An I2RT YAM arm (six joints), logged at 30 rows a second.
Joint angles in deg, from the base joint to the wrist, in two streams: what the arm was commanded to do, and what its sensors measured. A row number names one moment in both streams.
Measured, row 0:
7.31, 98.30, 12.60, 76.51, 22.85, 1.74
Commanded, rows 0 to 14:
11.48, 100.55, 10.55, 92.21, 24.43, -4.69
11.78, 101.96, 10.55, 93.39, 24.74, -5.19
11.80, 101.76, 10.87, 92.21, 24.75, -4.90
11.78, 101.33, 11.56, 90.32, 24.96, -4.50
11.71, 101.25, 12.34, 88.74, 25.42, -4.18
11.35, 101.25, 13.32, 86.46, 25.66, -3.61
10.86, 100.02, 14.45, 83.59, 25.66, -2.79
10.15, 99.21, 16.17, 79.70, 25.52, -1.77
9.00, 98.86, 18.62, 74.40, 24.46, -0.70
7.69, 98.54, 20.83, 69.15, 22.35, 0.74
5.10, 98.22, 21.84, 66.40, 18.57, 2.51
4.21, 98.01, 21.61, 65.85, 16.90, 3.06
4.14, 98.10, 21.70, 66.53, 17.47, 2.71
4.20, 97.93, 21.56, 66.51, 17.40, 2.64
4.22, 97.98, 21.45, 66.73, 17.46, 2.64
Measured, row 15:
4.43, 98.67, 21.78, 71.07, 19.97, 1.32
